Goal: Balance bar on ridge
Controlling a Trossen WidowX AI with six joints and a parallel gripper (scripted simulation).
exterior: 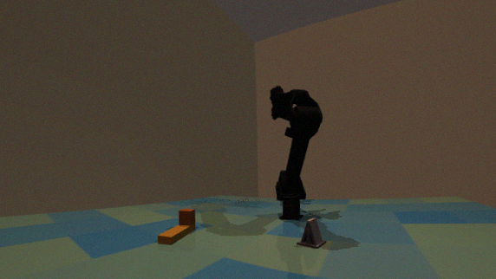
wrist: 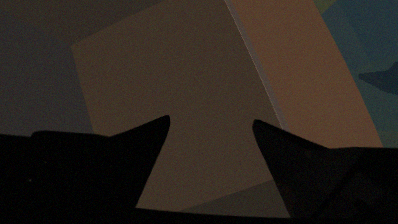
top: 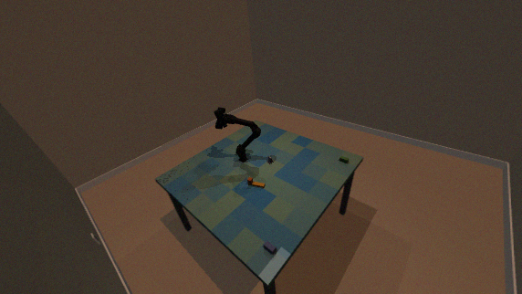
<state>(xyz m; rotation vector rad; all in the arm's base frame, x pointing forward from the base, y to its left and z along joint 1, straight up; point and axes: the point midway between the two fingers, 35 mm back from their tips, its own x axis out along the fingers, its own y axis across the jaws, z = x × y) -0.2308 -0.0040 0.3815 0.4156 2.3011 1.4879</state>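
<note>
The orange bar is 560 mm ahead of my gripper tip, 190 mm to the right of it and 350 mm below it. The rest, counted from my gripper tip: small green block: 1000 mm ahead, 490 mm to the left, 360 mm below; then small purple block: 1000 mm ahead, 510 mm to the right, 360 mm below.
</note>
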